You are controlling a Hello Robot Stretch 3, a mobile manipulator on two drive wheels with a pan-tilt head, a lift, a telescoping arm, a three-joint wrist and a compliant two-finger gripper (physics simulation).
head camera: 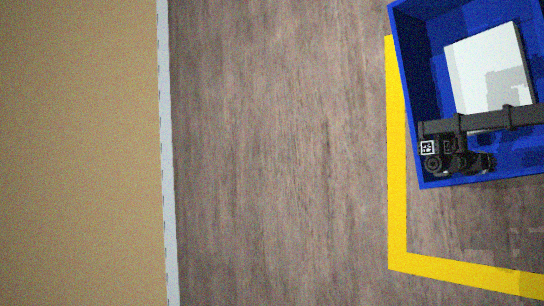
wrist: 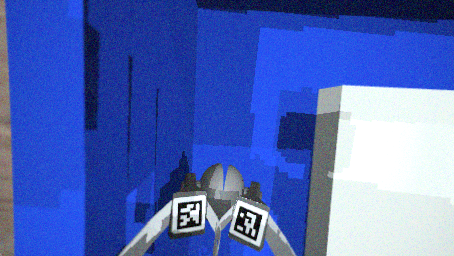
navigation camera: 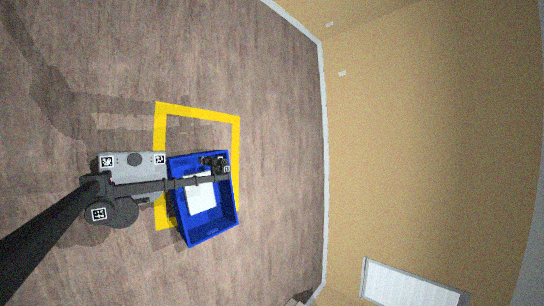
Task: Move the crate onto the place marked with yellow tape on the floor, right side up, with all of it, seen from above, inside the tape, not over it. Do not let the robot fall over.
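Observation:
The blue crate stands upright on the floor, turned slightly askew to the yellow tape. In the navigation view its lower end reaches out past the marked place and hides part of the tape there; its upper end is inside. A white block lies in the crate. My gripper is shut with nothing between the fingertips. It is down inside the crate, near one corner, beside the block. Whether it touches a crate wall cannot be told.
My base stands close beside the crate, over part of the left tape strip. My arm reaches across the crate. A tan wall with a grey baseboard stands beyond the marked place.

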